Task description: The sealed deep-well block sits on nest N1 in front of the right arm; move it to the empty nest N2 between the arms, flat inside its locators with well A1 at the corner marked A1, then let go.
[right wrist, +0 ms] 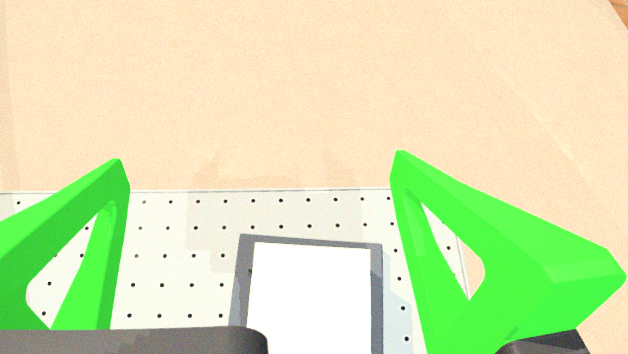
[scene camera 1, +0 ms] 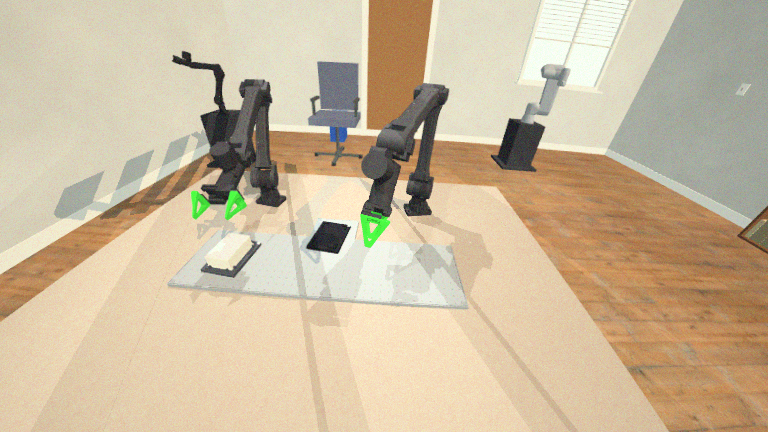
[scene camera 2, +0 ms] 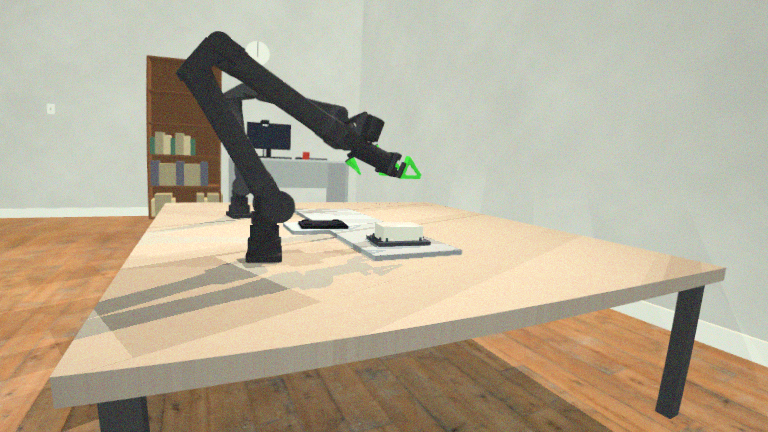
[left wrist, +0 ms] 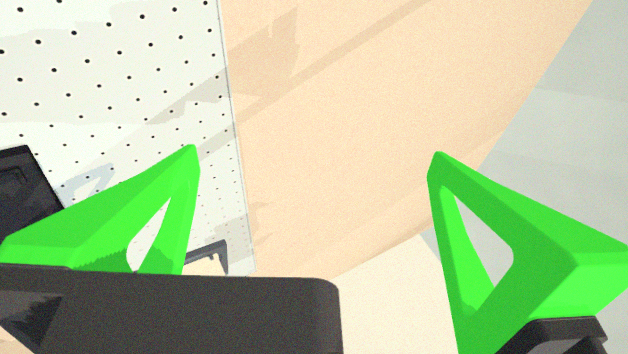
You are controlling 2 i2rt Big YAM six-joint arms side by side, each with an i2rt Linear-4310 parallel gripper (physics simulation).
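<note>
The white sealed block (scene camera 1: 229, 251) (scene camera 2: 399, 231) (right wrist: 310, 295) sits on the dark nest N1 (scene camera 1: 245, 259) (scene camera 2: 402, 243) (right wrist: 377, 310). The black nest N2 (scene camera 1: 329, 236) (scene camera 2: 323, 224) (left wrist: 22, 192) is empty; its A1 mark is not readable. My right gripper (scene camera 1: 212, 217) (right wrist: 261, 168) is open and empty, above and apart from the block; in the right wrist view the block shows low between the fingers, its near part hidden by the gripper body. My left gripper (scene camera 1: 368, 246) (left wrist: 316, 160) is open and empty, above the table to the right of N2 in scene camera 1.
A perforated light plate (scene camera 1: 375, 279) (left wrist: 125, 100) (right wrist: 170, 270) lies on the wooden table (scene camera 1: 241, 365) (scene camera 2: 456, 290) and carries N1. N2 stands on a pale base at the plate's back edge. In scene camera 2 the right arm partly hides the left arm.
</note>
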